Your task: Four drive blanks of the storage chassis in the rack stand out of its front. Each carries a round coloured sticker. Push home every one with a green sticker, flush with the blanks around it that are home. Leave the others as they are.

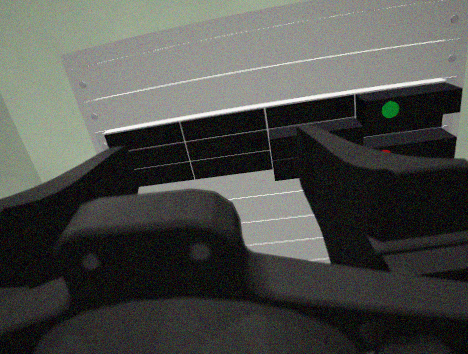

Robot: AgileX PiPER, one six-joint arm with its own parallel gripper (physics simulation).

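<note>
The chassis front (225, 82) shows a grid of black drive blanks. At its right end, a blank (417, 114) with a green sticker (390, 109) stands out in the top row. Below it, a blank (425, 146) with a red sticker (385, 151) also stands out, partly behind my right finger. In the third column from the left, a middle-row blank (284, 145) and the blank (286, 170) under it stand out; any stickers on them are hidden by that finger. My gripper (213, 157) is open, its fingers wide apart before the blanks, nothing between them.
Flush blanks (225, 132) fill the two left columns, and another flush blank (310, 114) is in the third column's top row. Grey panels with pale seams (277, 207) lie above and below the grid. A pale green surface (45, 125) is at the left.
</note>
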